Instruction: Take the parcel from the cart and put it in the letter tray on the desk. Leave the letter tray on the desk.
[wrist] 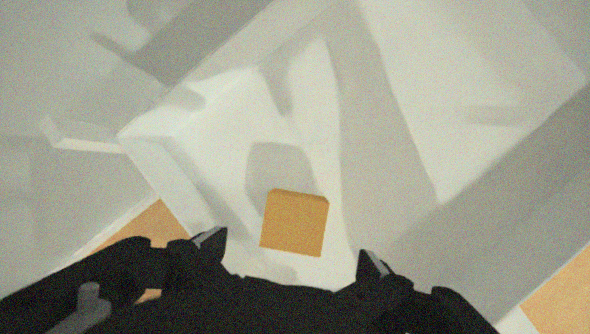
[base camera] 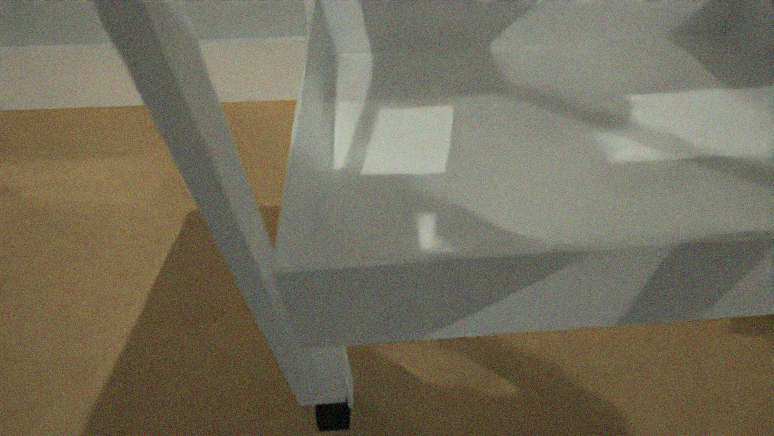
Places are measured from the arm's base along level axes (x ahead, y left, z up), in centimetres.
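Pixels of known places: gripper, fingertip midpoint: (wrist: 291,252).
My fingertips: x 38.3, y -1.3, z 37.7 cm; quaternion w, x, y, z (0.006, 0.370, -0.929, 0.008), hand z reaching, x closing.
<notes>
For each thing: its middle in the pictures, then the offset to it from my fingertips. "spot": a spot on its surface instead. Level surfaces: height alone.
- parcel, body centre: (wrist: 295,219) dx +0.3, dy -0.2, dz -8.6 cm
- cart's slanted leg, surface spot: (base camera: 216,189) spot: dx -17.8, dy +6.8, dz -51.6 cm
- black foot, surface spot: (base camera: 332,415) spot: dx -17.3, dy +6.1, dz -73.4 cm
- Wooden floor, its level: dz -77.3 cm
The parcel (wrist: 294,224), a small orange-brown box, sits on the white surface of the cart (base camera: 389,306) (wrist: 475,250), close to one corner. My gripper (wrist: 291,252) is open and empty. In the wrist view the parcel appears between the two fingertips, with a gap on each side, and turned slightly relative to them. How far the fingers are above it is hard to tell. The parcel and the gripper do not show in the base view, where the cart's lower shelf and a leg fill much of the picture. The desk and the letter tray do not show in either view.
The cart's slanted leg (base camera: 216,189) with a black foot (base camera: 332,415) stands at the left of the base view. The cart's raised walls run beside the parcel's corner. Wooden floor (base camera: 54,270) (wrist: 565,295) and a pale wall (base camera: 64,21) lie beyond.
</notes>
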